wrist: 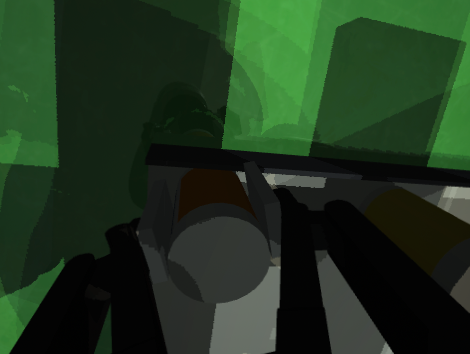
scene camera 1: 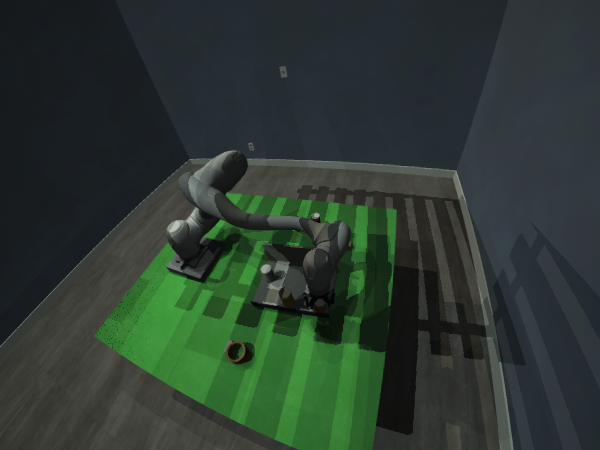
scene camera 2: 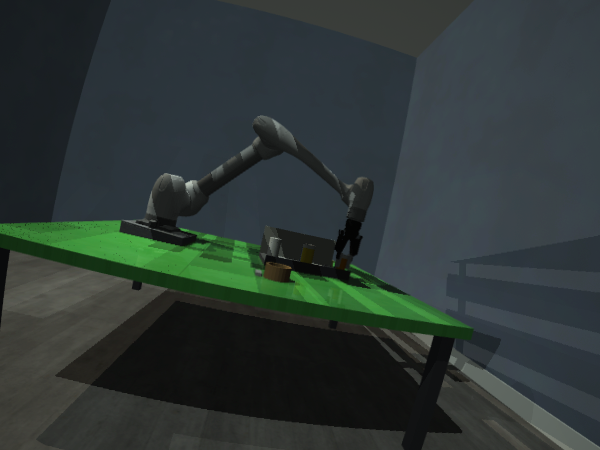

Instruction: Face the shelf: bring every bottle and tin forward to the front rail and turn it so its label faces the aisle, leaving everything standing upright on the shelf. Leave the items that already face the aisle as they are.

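Where they show: gripper, fingertip midpoint: [wrist: 208, 191] [scene camera 1: 320, 309] [scene camera 2: 341, 267]; arm's base, link origin: [scene camera 1: 192, 254] [scene camera 2: 158, 227].
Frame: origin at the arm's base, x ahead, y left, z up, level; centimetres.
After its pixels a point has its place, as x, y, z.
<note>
My gripper [wrist: 208, 191] {92.1, -14.0, 0.9} [scene camera 2: 346, 255] [scene camera 1: 318, 303] {92.1, -14.0, 0.9} is shut on an orange tin [wrist: 212, 188] {92.3, -15.2, 3.4} [scene camera 2: 342, 262] {91.6, -15.2, 3.5} with a grey lid. The tin stands upright at the right end of the small grey shelf [scene camera 1: 265, 294] {60.5, -12.0, -2.6} [scene camera 2: 300, 237] {73.1, 12.0, 9.8}, just behind the dark front rail [wrist: 304, 161] {84.1, -16.5, -2.6} [scene camera 2: 310, 268] {76.8, -17.2, -2.0}. I cannot see its label. A yellow tin [wrist: 414, 225] {77.1, -14.6, 3.5} [scene camera 2: 307, 253] {74.1, -15.8, 4.3} stands in the middle of the shelf, near the rail. A white bottle [scene camera 1: 265, 269] {59.2, -2.4, 7.4} [scene camera 2: 275, 245] {59.5, -4.7, 4.0} stands at the left end, further back. In scene camera 1 the wrist hides the orange tin.
The shelf rests on a green striped table [scene camera 1: 169, 329] {14.5, -47.1, -4.6} [scene camera 2: 387, 310] {96.0, -63.0, -4.6}. A brown ring-shaped bowl [scene camera 1: 236, 351] {56.3, -43.5, -3.9} [scene camera 2: 278, 270] {59.7, -49.2, -0.6} lies in front of the shelf. A small tin [scene camera 1: 315, 216] {73.9, 43.6, 5.3} stands behind the shelf. The arm's base [scene camera 1: 191, 263] {6.0, -7.5, 1.7} is at the left.
</note>
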